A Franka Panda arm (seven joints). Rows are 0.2 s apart.
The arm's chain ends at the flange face. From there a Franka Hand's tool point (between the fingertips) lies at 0.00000 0.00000 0.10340 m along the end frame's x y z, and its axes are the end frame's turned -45 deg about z.
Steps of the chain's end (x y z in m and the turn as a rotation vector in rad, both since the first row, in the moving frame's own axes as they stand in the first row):
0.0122 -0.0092 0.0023 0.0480 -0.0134 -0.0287
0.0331 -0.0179 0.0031 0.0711 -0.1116 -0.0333
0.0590 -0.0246 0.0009 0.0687 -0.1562 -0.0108
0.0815 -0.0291 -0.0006 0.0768 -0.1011 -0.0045
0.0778 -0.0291 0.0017 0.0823 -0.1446 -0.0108
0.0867 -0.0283 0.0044 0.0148 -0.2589 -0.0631
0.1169 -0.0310 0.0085 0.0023 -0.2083 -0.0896
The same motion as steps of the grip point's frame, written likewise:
0.0176 -0.0024 0.0022 0.0434 0.0245 -0.0287
0.0329 -0.0025 0.0022 0.1292 -0.0286 -0.0333
0.0527 0.0080 -0.0006 0.1590 -0.0619 -0.0108
0.0764 0.0241 -0.0014 0.1258 -0.0172 -0.0045
0.0710 0.0179 0.0003 0.1604 -0.0441 -0.0108
0.0631 0.0221 0.0009 0.1935 -0.1726 -0.0631
0.0890 0.0461 0.0063 0.1489 -0.1457 -0.0896

